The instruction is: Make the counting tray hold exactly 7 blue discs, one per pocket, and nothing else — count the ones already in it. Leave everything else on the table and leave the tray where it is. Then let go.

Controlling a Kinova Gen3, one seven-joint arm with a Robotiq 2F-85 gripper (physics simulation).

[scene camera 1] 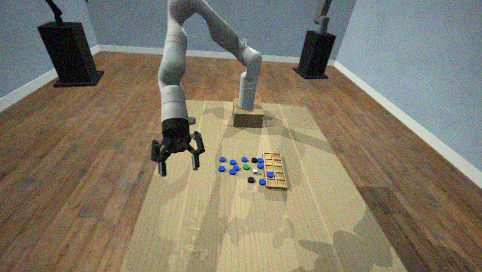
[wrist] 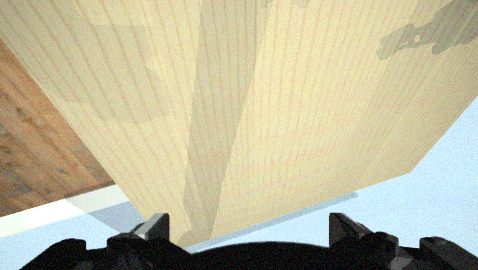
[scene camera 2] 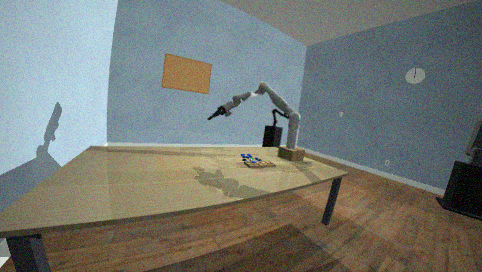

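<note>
The wooden counting tray (scene camera 1: 277,187) (scene camera 2: 261,165) lies on the table; one blue disc (scene camera 1: 270,175) appears to sit in a pocket of its left column. Beside its left edge lie three blue discs, one near the front (scene camera 1: 262,182) and two farther back (scene camera 1: 260,166) (scene camera 1: 260,160). Several more blue discs, including one at the far left (scene camera 1: 221,169), lie spread to the left. In scene camera 2 the discs are too small to place exactly. My gripper (scene camera 1: 179,171) (scene camera 2: 209,119) (wrist: 249,231) is open and empty, high above the table, left of the discs in scene camera 1.
Among the blue discs lie a green disc (scene camera 1: 246,167), a small white piece (scene camera 1: 255,171) and two black discs (scene camera 1: 254,160) (scene camera 1: 251,180). The arm's base stands on a wooden block (scene camera 1: 248,119) (scene camera 2: 291,154) behind them. The wrist view shows the table (wrist: 300,125) and its edges.
</note>
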